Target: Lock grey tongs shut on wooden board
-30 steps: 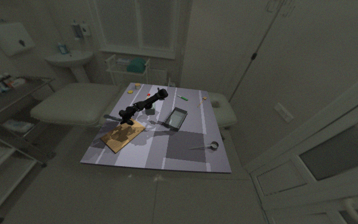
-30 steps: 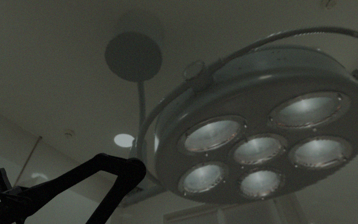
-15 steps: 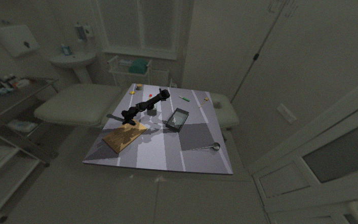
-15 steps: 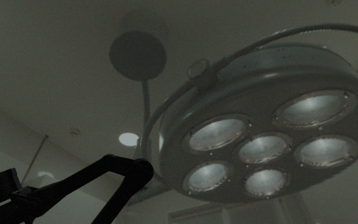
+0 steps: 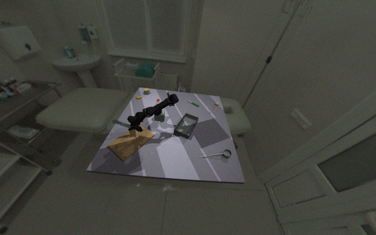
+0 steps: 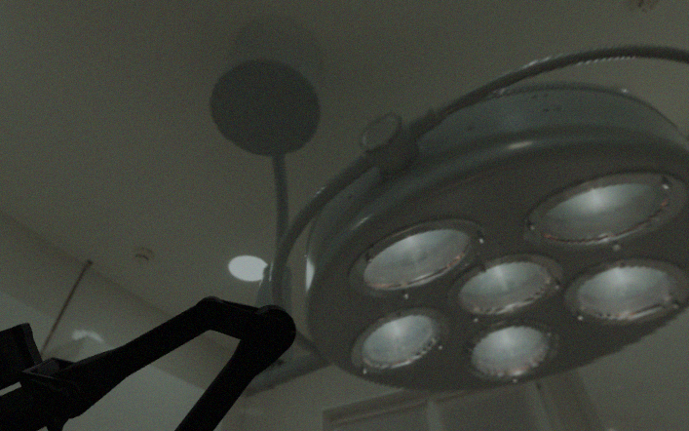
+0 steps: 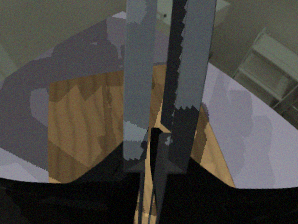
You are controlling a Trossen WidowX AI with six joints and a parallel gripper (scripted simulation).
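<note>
Right now the wooden board is 150 mm below my gripper tip. Round my gripper tip: dark spatula: 270 mm ahead, 730 mm to the left, 150 mm below; roasting tin: 520 mm ahead, 250 mm to the left, 120 mm below.
</note>
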